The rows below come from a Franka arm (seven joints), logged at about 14 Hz.
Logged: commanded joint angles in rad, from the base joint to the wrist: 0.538, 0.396, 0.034, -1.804, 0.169, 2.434, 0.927; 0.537, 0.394, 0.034, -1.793, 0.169, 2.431, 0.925; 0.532, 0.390, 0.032, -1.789, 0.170, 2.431, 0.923; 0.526, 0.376, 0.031, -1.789, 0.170, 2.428, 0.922; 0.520, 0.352, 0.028, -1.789, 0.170, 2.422, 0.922; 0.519, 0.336, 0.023, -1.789, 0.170, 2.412, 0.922; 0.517, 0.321, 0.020, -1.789, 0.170, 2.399, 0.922; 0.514, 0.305, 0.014, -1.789, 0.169, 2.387, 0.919; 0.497, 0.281, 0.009, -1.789, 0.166, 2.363, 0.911; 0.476, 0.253, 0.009, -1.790, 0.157, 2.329, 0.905; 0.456, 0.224, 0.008, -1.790, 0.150, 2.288, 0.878
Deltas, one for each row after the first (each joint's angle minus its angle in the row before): -0.001, -0.002, 0.000, 0.011, 0.000, -0.003, -0.002; -0.005, -0.004, -0.002, 0.004, 0.001, 0.000, -0.002; -0.006, -0.014, -0.001, 0.000, 0.000, -0.003, -0.001; -0.006, -0.024, -0.003, 0.000, 0.000, -0.006, 0.000; -0.001, -0.016, -0.005, 0.000, 0.000, -0.010, 0.000; -0.002, -0.015, -0.003, 0.000, 0.000, -0.013, 0.000; -0.003, -0.016, -0.006, 0.000, -0.001, -0.012, -0.003; -0.017, -0.024, -0.005, 0.000, -0.003, -0.024, -0.008; -0.021, -0.028, 0.000, -0.001, -0.009, -0.034, -0.006; -0.020, -0.029, -0.001, 0.000, -0.007, -0.041, -0.027
